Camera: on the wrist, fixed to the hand. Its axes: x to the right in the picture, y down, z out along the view.
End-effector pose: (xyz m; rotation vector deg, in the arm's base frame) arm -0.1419 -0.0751 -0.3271 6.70 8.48 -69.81
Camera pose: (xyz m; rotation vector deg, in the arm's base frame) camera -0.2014 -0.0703 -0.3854 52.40 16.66 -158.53
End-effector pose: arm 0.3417 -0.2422 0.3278 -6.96 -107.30 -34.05
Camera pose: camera 0.3795 -0.3149 0.3121 104.35 -74.39 -52.04
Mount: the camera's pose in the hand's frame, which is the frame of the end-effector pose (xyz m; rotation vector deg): -0.0143 -0.0549 -0.0612 33.40 25.94 -89.86
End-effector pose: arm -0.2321 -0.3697 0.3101 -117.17 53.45 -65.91
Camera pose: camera -0.2762 -0.3369 0.3729 -102.46 -62.94 -130.10
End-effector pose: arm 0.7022 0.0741 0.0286 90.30 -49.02 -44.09
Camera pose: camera 0.7529 0.1236 -0.0155 156.74 44.65 -65.33
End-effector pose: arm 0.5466 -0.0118 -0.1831 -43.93 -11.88 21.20
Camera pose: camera 0.5665 -0.0927 -0.1880 3.09 -11.54 -67.80
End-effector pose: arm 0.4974 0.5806 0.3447 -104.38 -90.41 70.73
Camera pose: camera 0.5183 0.5951 0.4242 -8.38 -83.91 19.56
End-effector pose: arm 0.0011 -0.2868 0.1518 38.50 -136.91 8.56
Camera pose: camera 0.0722 -0.3116 0.1878 127.47 -49.26 14.63
